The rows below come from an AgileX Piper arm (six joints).
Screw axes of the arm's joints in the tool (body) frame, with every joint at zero. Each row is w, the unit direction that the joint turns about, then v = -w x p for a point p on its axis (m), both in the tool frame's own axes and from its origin. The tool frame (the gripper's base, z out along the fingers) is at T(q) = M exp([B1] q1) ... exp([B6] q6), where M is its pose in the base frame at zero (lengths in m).
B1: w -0.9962 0 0.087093 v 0 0.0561 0
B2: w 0 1 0 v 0.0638 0 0.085
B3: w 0 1 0 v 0.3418 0 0.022
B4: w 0 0 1 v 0 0 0
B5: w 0 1 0 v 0.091 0 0
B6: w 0 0 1 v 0 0 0
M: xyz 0.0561 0 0.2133 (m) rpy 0 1.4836 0 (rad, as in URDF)
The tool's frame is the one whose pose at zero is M.
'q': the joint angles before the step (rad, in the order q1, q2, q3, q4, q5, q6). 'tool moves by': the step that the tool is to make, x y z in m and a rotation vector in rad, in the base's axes. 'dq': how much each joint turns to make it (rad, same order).
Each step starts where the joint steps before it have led.
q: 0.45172 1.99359 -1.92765 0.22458 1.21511 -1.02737
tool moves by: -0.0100 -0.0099 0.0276 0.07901 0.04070 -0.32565
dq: -0.00001 -0.06587 -0.00139 -0.05444 0.00272 0.35966
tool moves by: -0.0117 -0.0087 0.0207 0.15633 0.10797 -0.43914
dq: 0.00008 -0.06055 0.01317 -0.03286 0.00452 0.49399
